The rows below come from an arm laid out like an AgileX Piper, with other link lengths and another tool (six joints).
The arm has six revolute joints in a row. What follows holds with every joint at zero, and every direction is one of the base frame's.
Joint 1 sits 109.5 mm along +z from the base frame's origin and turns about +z.
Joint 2 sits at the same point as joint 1 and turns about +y.
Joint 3 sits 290.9 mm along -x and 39.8 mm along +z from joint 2 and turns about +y.
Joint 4 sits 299.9 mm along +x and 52.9 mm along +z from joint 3 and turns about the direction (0.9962, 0, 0.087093).
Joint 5 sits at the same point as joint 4 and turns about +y.
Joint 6 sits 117.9 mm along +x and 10.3 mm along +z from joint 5 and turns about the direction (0.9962, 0, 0.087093).
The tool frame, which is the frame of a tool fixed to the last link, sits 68.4 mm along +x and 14.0 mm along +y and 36.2 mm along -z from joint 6; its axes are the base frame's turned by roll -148.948, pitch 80.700 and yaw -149.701 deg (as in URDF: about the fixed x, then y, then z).
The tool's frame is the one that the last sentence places.
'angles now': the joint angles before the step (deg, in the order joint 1, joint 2, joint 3, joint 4, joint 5, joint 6). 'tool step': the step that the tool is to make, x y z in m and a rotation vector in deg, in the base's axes. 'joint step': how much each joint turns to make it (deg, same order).
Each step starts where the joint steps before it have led.
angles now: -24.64 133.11 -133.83 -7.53 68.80 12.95
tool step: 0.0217 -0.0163 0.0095 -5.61 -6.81 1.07
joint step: 0.01 0.00 0.00 -2.15 -8.63 0.01
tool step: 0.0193 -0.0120 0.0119 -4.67 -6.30 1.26
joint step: -0.01 0.00 0.00 -1.48 -7.81 -0.01
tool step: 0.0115 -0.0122 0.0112 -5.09 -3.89 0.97
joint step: 0.00 0.00 0.00 -2.90 -5.79 0.01
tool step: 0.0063 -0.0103 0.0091 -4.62 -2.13 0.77
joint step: 0.00 -0.01 0.03 -3.22 -4.03 0.00
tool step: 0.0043 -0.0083 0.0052 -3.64 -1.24 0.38
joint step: 0.01 0.21 0.00 -3.10 -2.91 0.48
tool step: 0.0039 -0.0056 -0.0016 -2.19 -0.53 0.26
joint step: 0.00 0.61 0.02 -2.18 -2.04 0.56
